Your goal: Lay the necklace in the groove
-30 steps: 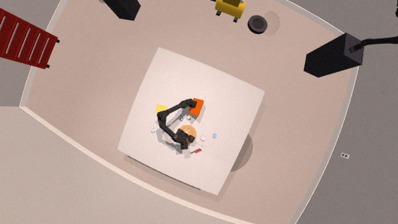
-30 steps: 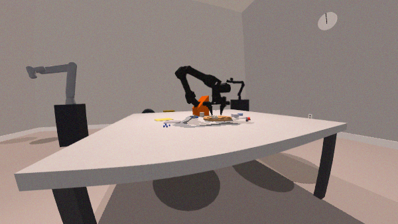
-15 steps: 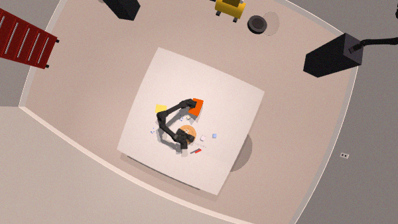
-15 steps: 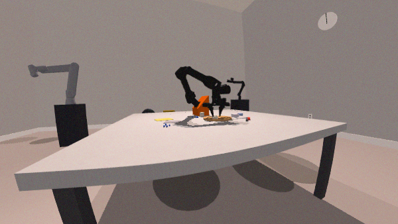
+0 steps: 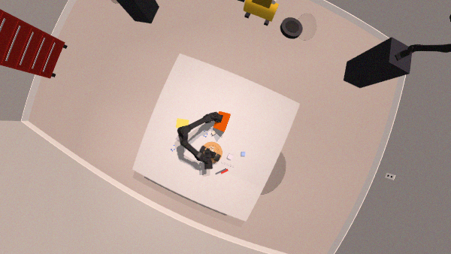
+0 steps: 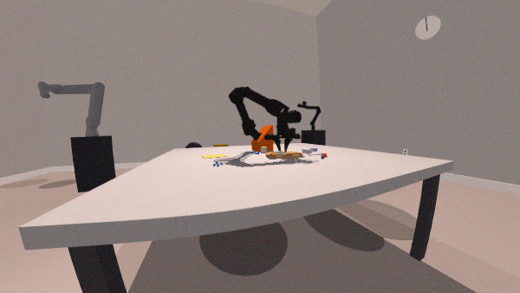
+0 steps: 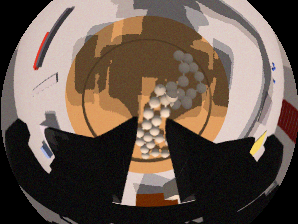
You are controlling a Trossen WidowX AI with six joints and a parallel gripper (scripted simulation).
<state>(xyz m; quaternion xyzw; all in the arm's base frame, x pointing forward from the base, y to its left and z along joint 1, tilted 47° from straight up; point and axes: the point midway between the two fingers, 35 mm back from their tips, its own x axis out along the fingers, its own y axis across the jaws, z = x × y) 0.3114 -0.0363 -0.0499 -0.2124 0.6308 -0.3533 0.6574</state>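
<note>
Right now my gripper tip is 1 cm short of the round tan bead board and 1 cm above it. Also, from my gripper tip: tool (16 cm to the left, 15 cm ahead, 1 cm below); white square (18 cm to the left, 1 cm behind); pale blue cube (29 cm to the left, 7 cm behind, 1 cm below).
</note>
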